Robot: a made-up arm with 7 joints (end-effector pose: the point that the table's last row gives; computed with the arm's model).
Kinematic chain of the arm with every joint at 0, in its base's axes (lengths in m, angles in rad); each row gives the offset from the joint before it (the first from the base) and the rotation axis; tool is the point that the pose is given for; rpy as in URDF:
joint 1: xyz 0 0 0.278 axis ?
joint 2: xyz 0 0 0 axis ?
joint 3: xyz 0 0 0.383 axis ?
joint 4: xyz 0.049 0 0 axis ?
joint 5: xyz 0.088 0 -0.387 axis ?
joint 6: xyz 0 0 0 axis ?
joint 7: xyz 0.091 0 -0.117 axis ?
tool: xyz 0 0 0 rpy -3.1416 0 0
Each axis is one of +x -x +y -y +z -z.
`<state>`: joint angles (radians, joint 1 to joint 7).
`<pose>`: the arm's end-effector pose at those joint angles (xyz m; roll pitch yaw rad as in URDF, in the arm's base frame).
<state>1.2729 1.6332 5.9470 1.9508 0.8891 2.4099 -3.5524</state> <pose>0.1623 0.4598 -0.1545 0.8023 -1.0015 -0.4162</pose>
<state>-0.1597 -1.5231 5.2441 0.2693 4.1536 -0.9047 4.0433</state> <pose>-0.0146 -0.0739 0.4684 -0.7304 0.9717 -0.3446</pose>
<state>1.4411 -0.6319 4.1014 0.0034 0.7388 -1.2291 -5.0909</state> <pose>0.1169 -0.2172 0.1849 -2.5236 -0.0883 -2.7846</pose>
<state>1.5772 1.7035 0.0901 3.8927 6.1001 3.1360 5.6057</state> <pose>0.0249 0.5947 0.3318 -2.4706 0.7339 2.3725</pose>
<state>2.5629 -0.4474 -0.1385 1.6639 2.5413 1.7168 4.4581</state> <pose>-0.1513 0.0933 1.0503 0.8171 -0.2704 0.3481</pose>
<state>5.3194 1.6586 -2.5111 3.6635 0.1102 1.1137 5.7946</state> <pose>0.5647 -0.5847 0.0160 0.6844 1.1527 -0.6766</pose>
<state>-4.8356 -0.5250 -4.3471 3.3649 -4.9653 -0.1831 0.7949</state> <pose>0.0868 -0.2896 1.0778 -0.1118 -0.2962 2.4400</pose>
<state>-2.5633 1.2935 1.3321 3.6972 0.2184 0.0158 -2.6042</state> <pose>-0.7614 -0.0666 0.5404 1.1108 -0.6443 -1.2662</pose>
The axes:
joint 1: +z
joint 2: +y
joint 3: +z
joint 4: -y
joint 5: -z
joint 6: +y
joint 7: -z

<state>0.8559 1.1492 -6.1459 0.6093 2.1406 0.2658 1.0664</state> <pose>0.0937 0.1179 -0.0913 2.8160 -0.4148 -2.2615</pose>
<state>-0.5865 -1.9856 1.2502 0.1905 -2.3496 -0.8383 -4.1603</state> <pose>0.1054 0.0937 0.2221 1.8409 -0.0493 0.7619</pose>
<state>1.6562 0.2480 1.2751 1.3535 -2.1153 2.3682 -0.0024</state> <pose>-0.4157 0.3211 0.6668 1.1634 -0.0044 2.2384</pose>
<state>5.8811 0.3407 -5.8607 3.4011 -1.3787 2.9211 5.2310</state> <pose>0.1137 -0.1998 0.9017 3.0634 -0.0151 -0.3207</pose>
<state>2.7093 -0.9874 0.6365 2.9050 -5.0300 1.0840 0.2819</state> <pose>0.6170 -0.4041 0.8189 1.4463 -1.1382 0.1293</pose>
